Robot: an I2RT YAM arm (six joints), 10 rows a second.
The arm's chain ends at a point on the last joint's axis. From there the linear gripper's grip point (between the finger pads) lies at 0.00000 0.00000 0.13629 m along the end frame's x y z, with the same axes.
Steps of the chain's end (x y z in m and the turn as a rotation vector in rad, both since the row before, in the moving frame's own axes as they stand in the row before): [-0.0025, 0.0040, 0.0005, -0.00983, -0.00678, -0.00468]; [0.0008, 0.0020, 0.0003, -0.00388, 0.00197, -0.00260]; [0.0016, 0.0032, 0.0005, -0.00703, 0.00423, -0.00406]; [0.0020, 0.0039, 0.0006, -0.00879, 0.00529, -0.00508]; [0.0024, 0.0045, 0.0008, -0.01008, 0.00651, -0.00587]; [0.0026, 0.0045, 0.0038, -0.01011, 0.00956, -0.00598]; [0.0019, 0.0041, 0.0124, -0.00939, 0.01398, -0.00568]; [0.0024, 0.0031, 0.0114, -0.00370, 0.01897, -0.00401]
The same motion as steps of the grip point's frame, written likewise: [-0.0034, 0.0053, 0.0005, -0.00983, -0.00678, -0.00468]; [0.0011, 0.0025, 0.0003, -0.00388, 0.00197, -0.00260]; [0.0022, 0.0042, 0.0005, -0.00703, 0.00423, -0.00406]; [0.0027, 0.0051, 0.0006, -0.00879, 0.00529, -0.00508]; [0.0033, 0.0059, 0.0008, -0.01008, 0.00651, -0.00587]; [0.0039, 0.0059, 0.0038, -0.01011, 0.00956, -0.00598]; [0.0038, 0.0054, 0.0124, -0.00939, 0.01398, -0.00568]; [0.0050, 0.0036, 0.0114, -0.00370, 0.01897, -0.00401]
